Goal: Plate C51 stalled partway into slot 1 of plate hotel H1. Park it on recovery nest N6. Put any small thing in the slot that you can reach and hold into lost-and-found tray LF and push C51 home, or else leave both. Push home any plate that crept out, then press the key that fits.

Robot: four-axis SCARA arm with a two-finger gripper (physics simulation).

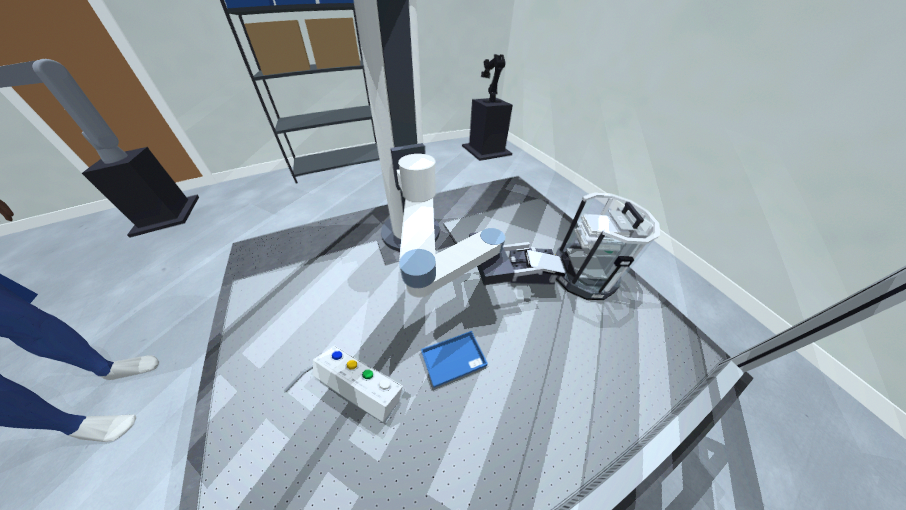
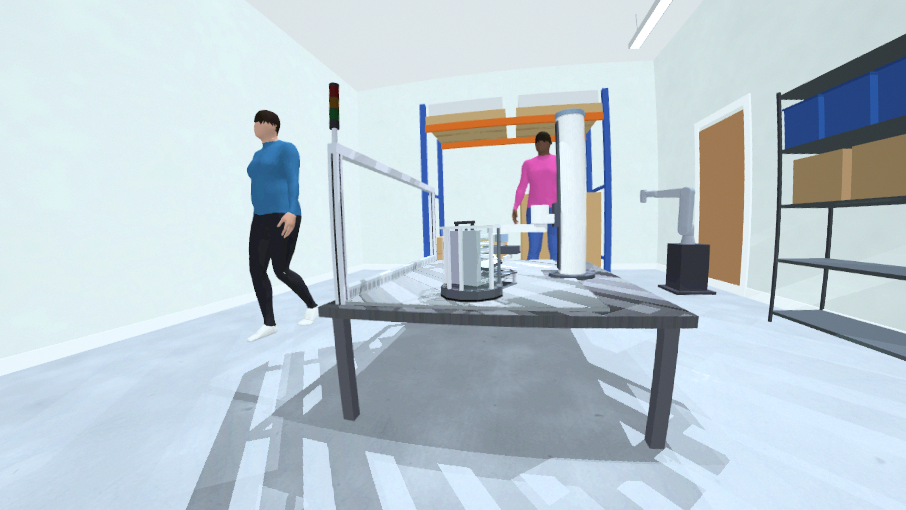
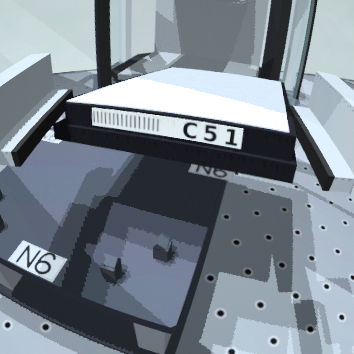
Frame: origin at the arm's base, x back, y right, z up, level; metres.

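Where they show: gripper, between the fingertips: point(image 1: 535, 256) point(image 3: 179, 78); arm's base, origin of its link: point(image 2: 571, 275).
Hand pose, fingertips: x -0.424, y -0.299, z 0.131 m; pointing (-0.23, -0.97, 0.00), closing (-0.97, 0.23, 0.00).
Each offset is from my fingertips to the top centre of the thing.
Plate C51 {dx -0.020, dy -0.032, dz -0.002 m} point(image 3: 167, 131) point(image 1: 546, 261), white on top with a black rim and barcode label, is level between the fingers of my gripper point(image 3: 179, 78), which is shut on it. It is over the far part of recovery nest N6 {dx +0.028, dy -0.036, dz -0.049 m} point(image 3: 162, 187), a dark block with small pegs; whether they touch cannot be told. Plate hotel H1 {dx -0.068, dy -0.223, dz +0.176 m} point(image 1: 595, 295) point(image 2: 472, 293) point(image 3: 103, 45) stands just beyond, a round rack with dark posts and white plates inside. The small thing in slot 1 cannot be made out. Lost-and-found tray LF {dx -0.151, dy +0.359, dz -0.101 m} point(image 1: 453, 357) is blue, with a white label.
A white key box {dx -0.121, dy +0.613, dz -0.035 m} point(image 1: 356, 387) with blue, yellow, green and white keys stands left of the tray. The arm's column point(image 2: 571, 190) stands behind the nest. A rail of the guard frame point(image 1: 672, 430) runs along the right side of the table point(image 2: 519, 319).
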